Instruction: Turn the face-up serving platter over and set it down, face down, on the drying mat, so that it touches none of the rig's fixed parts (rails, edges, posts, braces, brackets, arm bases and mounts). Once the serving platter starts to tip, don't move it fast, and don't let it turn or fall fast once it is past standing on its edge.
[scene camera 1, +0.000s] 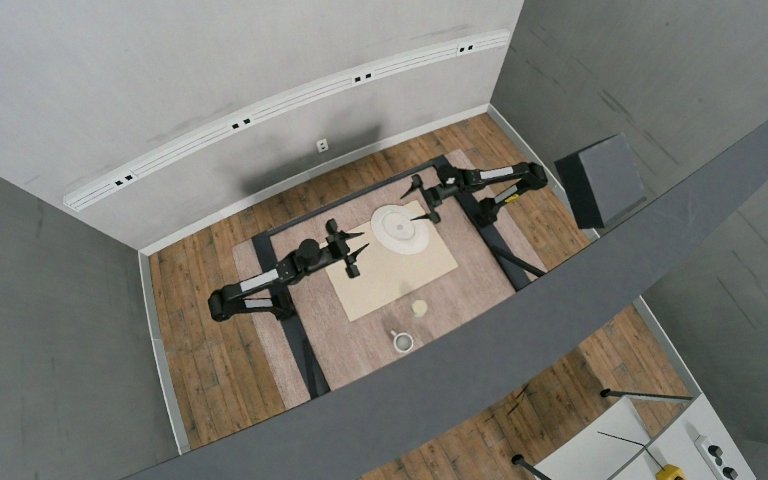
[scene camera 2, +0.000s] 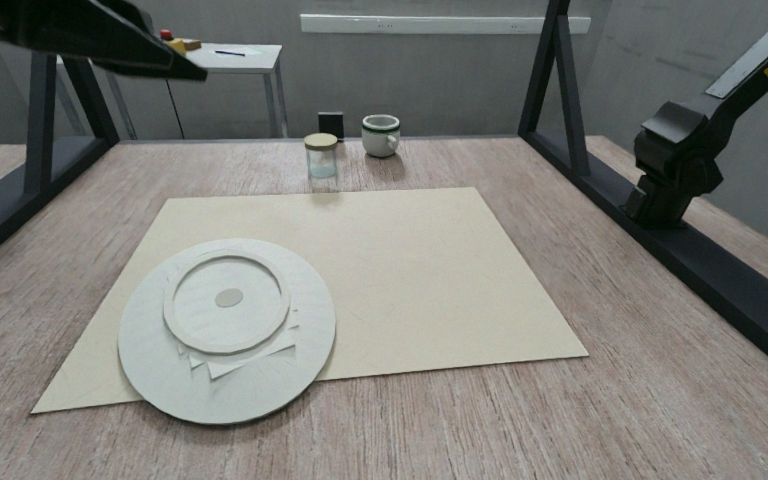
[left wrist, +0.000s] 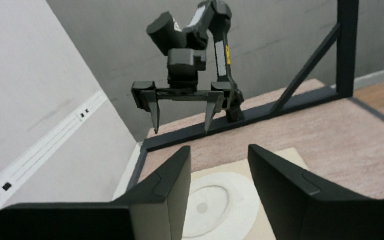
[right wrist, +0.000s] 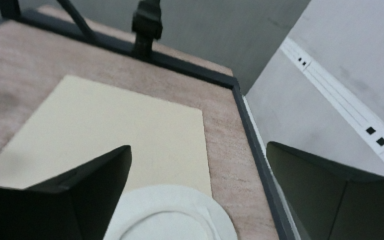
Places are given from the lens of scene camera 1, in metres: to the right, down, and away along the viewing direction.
my left gripper (scene camera 1: 366, 238): -0.05, -0.01, 0.93
my right gripper (scene camera 1: 405, 210): 0.07, -0.11, 1.07
white serving platter (scene camera 1: 391, 224): 0.03, -0.07, 1.29
cream drying mat (scene camera 1: 385, 275): 0.01, 0.14, 1.23
